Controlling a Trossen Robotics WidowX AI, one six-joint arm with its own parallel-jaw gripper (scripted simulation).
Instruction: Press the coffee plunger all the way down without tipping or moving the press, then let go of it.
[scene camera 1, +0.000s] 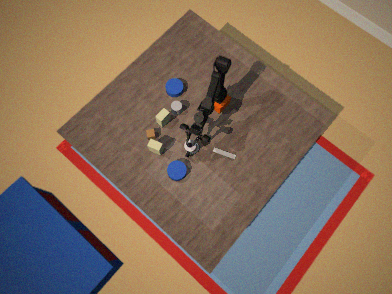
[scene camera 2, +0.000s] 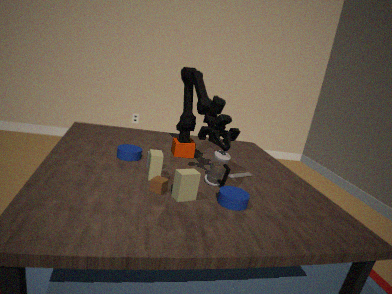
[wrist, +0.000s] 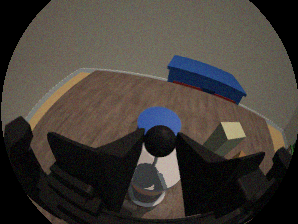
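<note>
In scene camera 2 I can see my gripper (scene camera 2: 226, 147). The wrist view gives me my gripper (wrist: 160, 134) as well, and in that same view there are a coffee press (wrist: 157, 171) and a blue disc (wrist: 153, 116).
</note>
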